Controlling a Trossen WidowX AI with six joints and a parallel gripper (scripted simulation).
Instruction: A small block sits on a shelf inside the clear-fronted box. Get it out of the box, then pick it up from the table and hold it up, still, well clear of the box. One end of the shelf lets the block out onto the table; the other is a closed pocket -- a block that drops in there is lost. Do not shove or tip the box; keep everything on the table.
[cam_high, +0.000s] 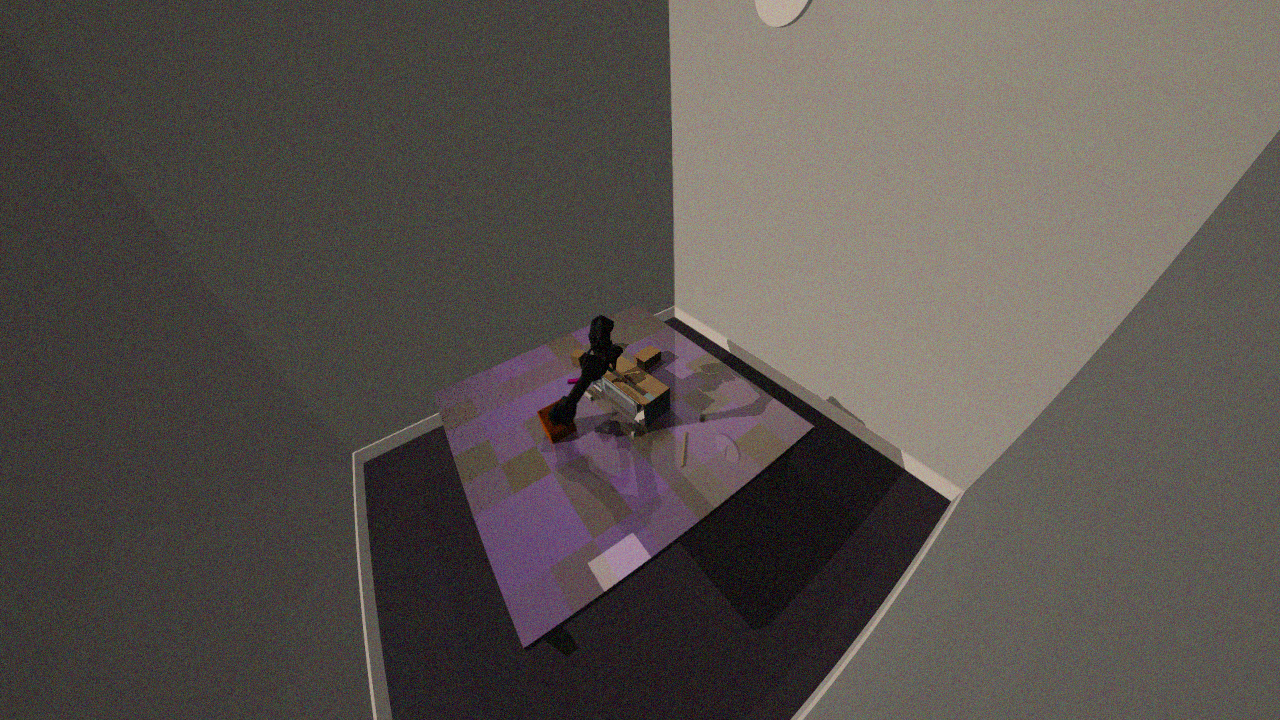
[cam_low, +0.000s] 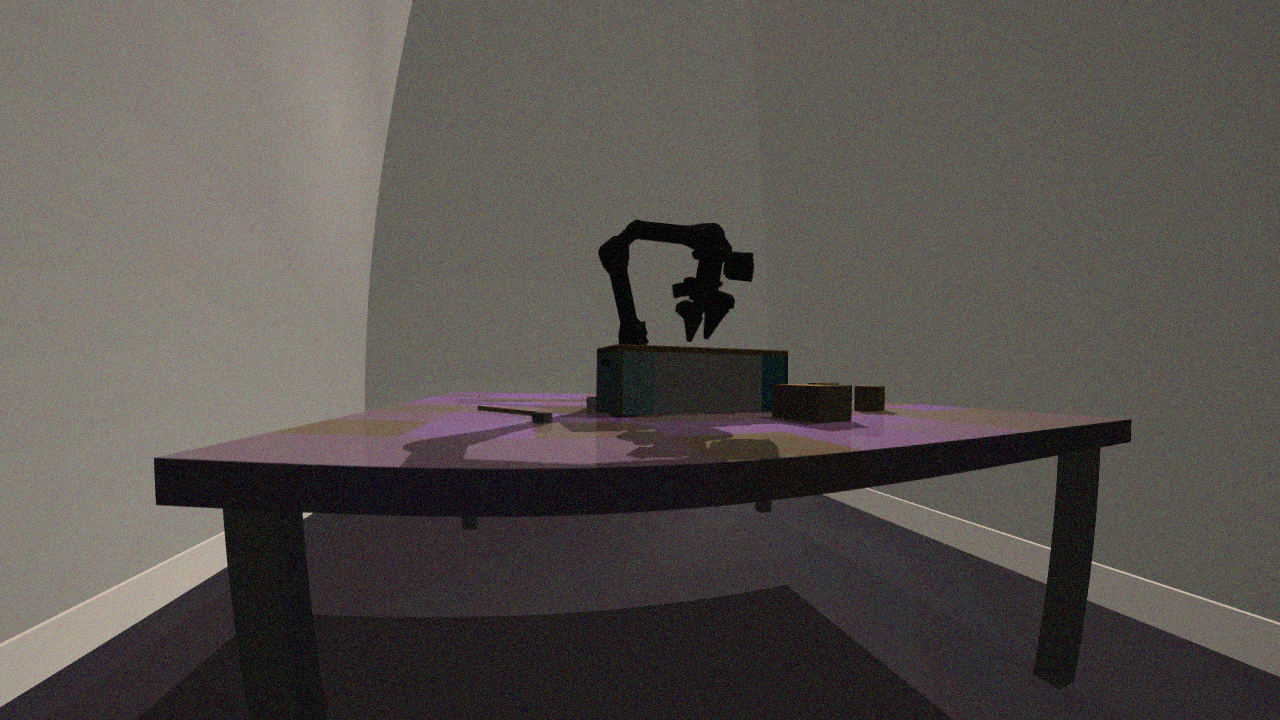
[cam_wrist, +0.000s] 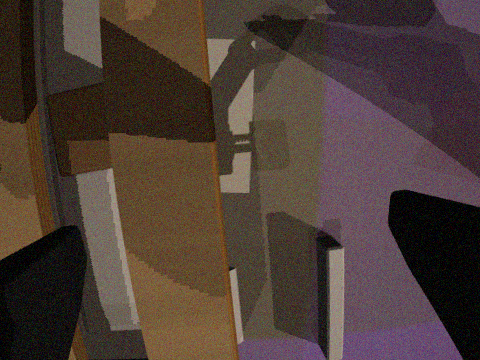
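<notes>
The brown block is 7 cm below my gripper tip, 5 cm ahead of it and 2 cm to the right of it. Round my gripper tip: pink piece 22 cm to the left, 15 cm below, 9 cm behind; then thin stick 42 cm to the right, 15 cm below, 9 cm ahead.
</notes>
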